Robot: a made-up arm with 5 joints.
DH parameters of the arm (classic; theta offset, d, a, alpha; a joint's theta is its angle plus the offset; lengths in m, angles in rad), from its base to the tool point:
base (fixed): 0 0 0.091 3.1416
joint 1: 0 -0.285 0.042 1.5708
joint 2: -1.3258 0 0.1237 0
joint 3: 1.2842 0 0.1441 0
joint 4: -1.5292 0.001 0 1.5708
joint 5: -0.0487 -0.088 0 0
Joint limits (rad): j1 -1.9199..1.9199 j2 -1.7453..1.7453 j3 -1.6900..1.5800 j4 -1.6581..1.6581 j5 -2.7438..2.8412
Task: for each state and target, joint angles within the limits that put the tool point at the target. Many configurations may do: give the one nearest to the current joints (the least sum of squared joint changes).
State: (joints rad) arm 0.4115 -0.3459 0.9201 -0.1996 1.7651
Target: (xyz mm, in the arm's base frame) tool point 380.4 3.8 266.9
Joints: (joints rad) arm -0.0097 0.2228 0.4940 -0.2648 1.7651
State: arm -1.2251 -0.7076 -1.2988 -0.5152 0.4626
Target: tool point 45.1 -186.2 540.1
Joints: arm -1.3343 -0.8106 -1.3679 -0.5431 0.4626
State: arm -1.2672 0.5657 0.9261 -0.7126 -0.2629
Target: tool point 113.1 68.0 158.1
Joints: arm -1.2426 0.5483 1.5660 -0.6651 -0.2629
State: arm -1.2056 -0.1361 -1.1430 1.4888 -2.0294
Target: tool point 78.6 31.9 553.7
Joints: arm -1.9123 -0.6309 -1.2333 1.6581 -2.0294
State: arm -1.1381 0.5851 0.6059 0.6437 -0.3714
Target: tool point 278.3 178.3 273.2
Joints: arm -0.7569 0.0752 0.3413 0.6364 -0.3714
